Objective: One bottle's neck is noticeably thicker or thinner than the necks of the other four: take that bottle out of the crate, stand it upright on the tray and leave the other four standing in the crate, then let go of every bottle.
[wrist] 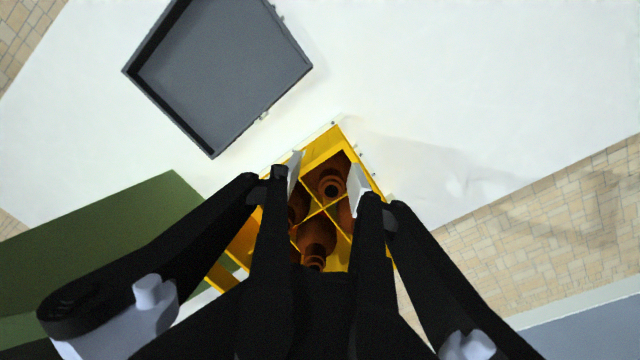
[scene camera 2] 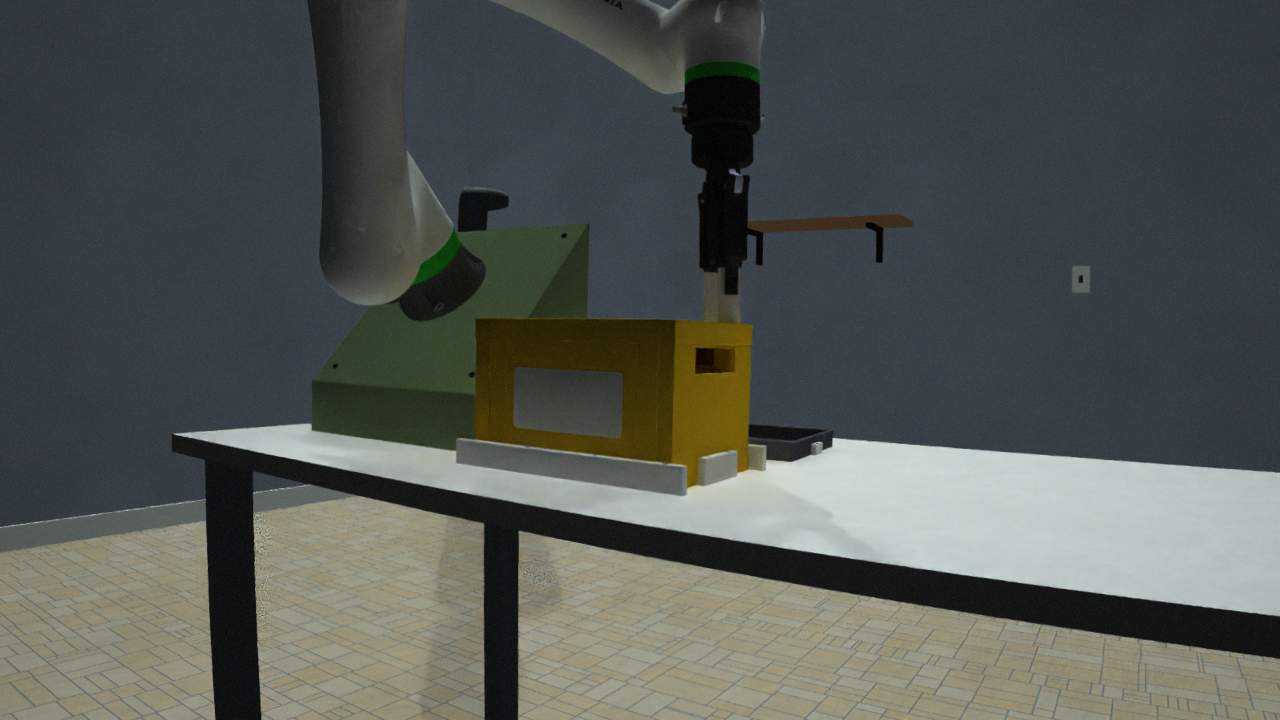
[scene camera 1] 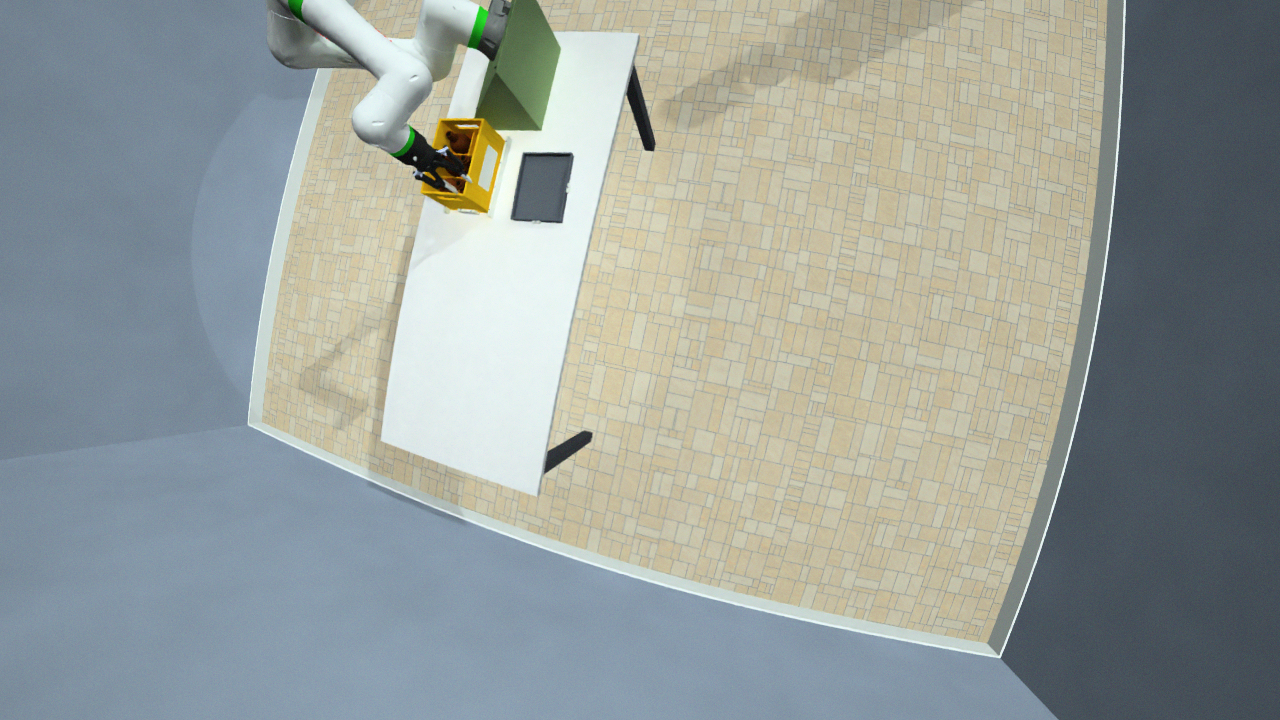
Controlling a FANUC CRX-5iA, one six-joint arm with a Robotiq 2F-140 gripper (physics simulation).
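Frame: origin at the arm's base, x left, y ahead, z down, level; metres.
Where they show: gripper, fingertip midpoint: [wrist: 324,168] [scene camera 1: 463,185]; arm's base, origin of the base link: [wrist: 21,355] [scene camera 2: 444,288] [scene camera 1: 500,39].
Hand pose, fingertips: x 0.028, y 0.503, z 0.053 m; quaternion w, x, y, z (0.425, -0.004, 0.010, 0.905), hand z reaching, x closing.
Observation:
Each offset is from my fingertips to the top centre of the thing. "pt": to the spot under its first point.
The yellow crate {dx -0.090, dy -0.093, dz -0.001 m} [scene camera 1: 483,134] [scene camera 2: 707,420] [wrist: 322,150] stands on the table with brown bottles in its compartments. In the wrist view, one bottle {dx -0.033, dy -0.009, dz +0.012 m} [wrist: 331,176] stands in the corner compartment nearest the tray's side, its mouth between the finger pads. Another bottle {dx -0.132, dy -0.089, dz +0.012 m} [wrist: 317,239] shows behind it, and parts of others {dx -0.050, dy -0.096, dz +0.012 m} [wrist: 298,202] {dx -0.120, dy -0.001, dz +0.012 m} [wrist: 345,216] show beside the fingers. The fingers hide the rest, and I cannot tell which neck differs. My gripper [scene camera 1: 455,180] [scene camera 2: 721,313] [wrist: 324,168] points down, its tips just above the crate, open and holding nothing. The dark grey tray [scene camera 1: 543,188] [scene camera 2: 787,449] [wrist: 225,75] is empty.
A green sloped housing [scene camera 1: 528,67] [scene camera 2: 402,407] [wrist: 100,255] stands beside the crate on the table. Low pale strips {pt dx -0.191, dy -0.061, dz +0.159 m} [scene camera 2: 572,466] run along the crate's base. A brown wall shelf [scene camera 2: 832,223] shows behind my gripper in scene camera 2.

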